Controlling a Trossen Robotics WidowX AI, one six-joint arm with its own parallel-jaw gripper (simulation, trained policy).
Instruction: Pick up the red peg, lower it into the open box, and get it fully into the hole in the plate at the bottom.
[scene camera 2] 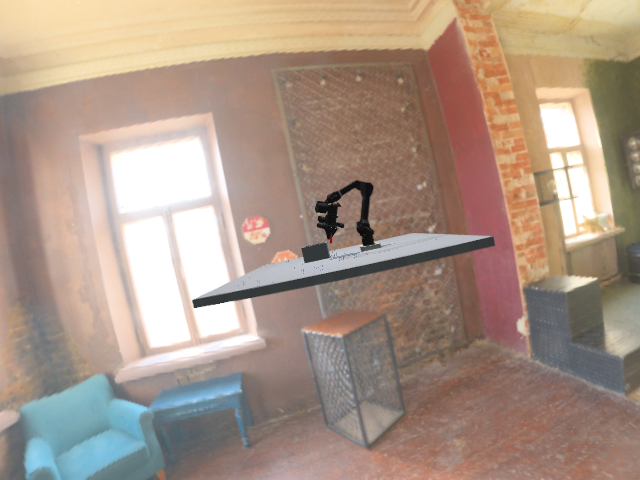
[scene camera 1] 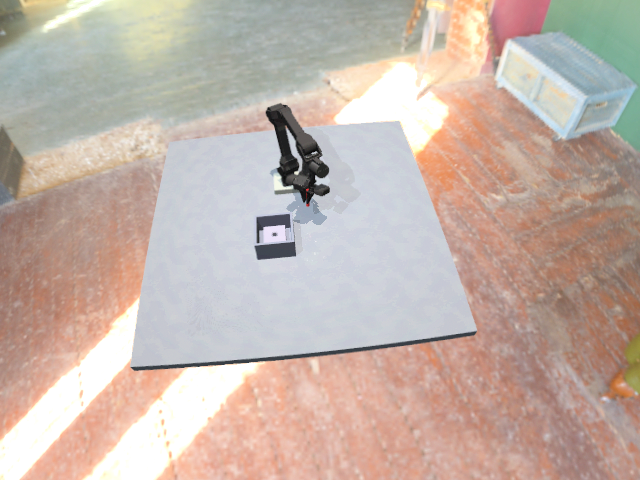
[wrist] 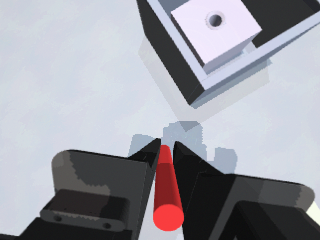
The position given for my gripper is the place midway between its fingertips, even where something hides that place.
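My gripper (scene camera 1: 305, 203), dark box (scene camera 1: 280, 249). Red peg (wrist: 167, 210), gripper (wrist: 166, 144).
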